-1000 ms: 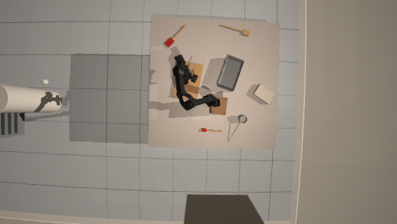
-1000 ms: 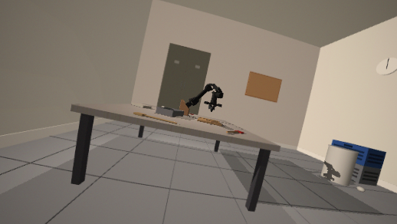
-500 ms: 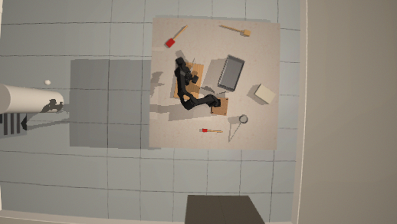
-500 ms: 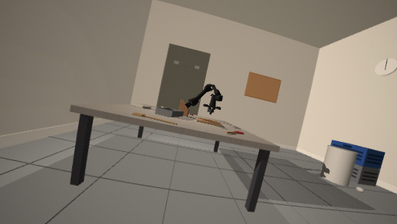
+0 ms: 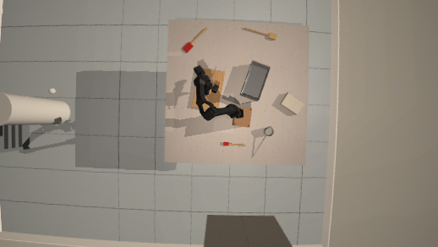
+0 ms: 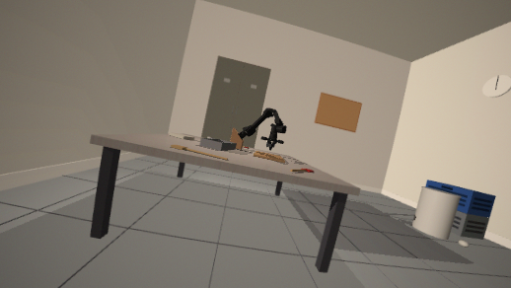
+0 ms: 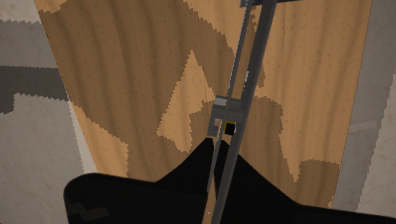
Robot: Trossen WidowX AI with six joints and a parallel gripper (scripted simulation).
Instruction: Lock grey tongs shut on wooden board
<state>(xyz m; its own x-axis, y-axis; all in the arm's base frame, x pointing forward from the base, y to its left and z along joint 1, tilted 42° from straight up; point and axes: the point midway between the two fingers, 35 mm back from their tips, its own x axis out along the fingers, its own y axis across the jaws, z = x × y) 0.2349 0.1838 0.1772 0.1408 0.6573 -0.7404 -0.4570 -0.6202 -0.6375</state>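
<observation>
My gripper tip is 50 mm above the wooden board. Round my gripper tip: cream block (750 mm to the right, 150 mm behind, 50 mm below); then red-headed tool (440 mm ahead, 120 mm to the left, 50 mm below); then grey roasting tin (410 mm to the right, 50 mm ahead, 30 mm below).
</observation>
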